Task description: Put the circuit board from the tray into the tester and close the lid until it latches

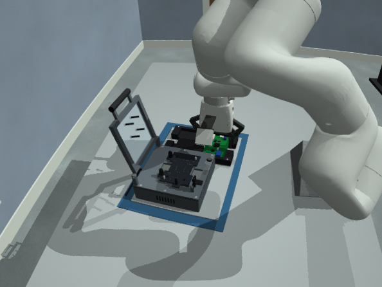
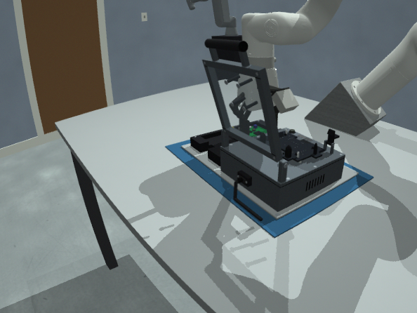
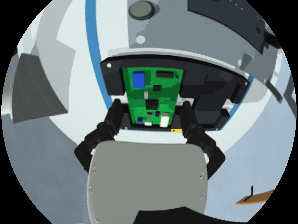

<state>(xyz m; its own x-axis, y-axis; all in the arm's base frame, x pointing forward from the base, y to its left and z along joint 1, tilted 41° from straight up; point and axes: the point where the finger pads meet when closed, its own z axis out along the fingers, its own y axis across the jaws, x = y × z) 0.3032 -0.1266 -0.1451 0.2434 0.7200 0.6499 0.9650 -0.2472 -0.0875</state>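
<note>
Now: hand 2 cm above the green circuit board. The rest, counted from my hand: pin plate 16 cm to the left, 11 cm ahead, 3 cm above; lid 22 cm ahead, 15 cm above, 12 cm to the left; latch hook 22 cm to the left, 5 cm ahead, 5 cm above.
</note>
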